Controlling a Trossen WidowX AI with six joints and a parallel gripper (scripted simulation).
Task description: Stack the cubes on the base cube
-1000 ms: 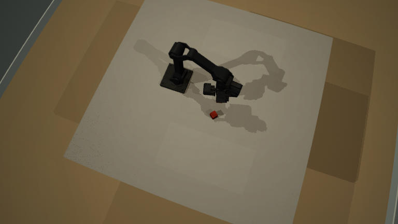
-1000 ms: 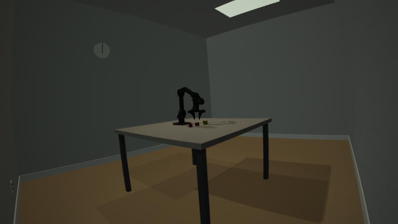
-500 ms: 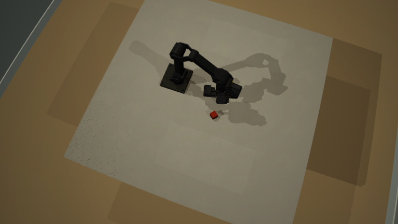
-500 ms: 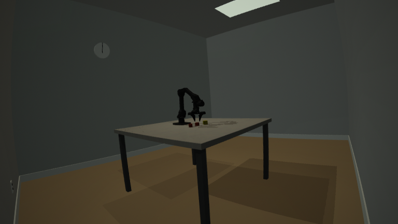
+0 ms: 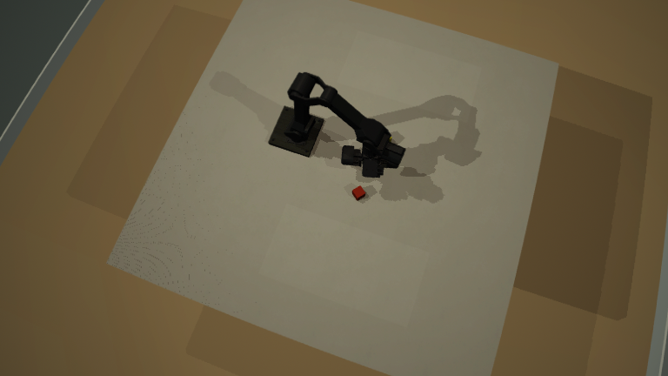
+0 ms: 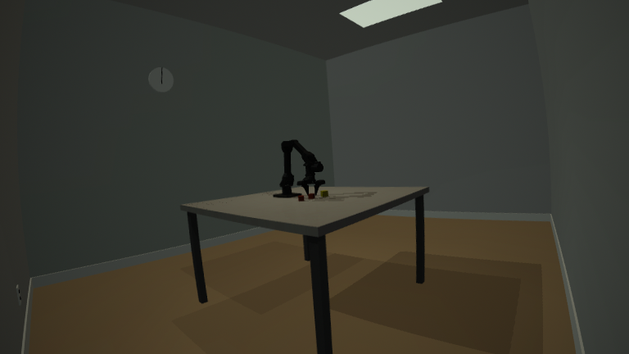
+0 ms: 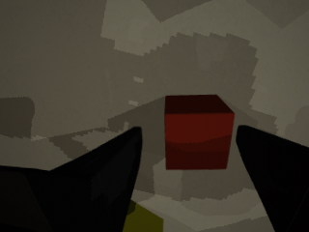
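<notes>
The yellow base cube is 110 mm to the left of my gripper tip and 30 mm ahead of it.
</notes>
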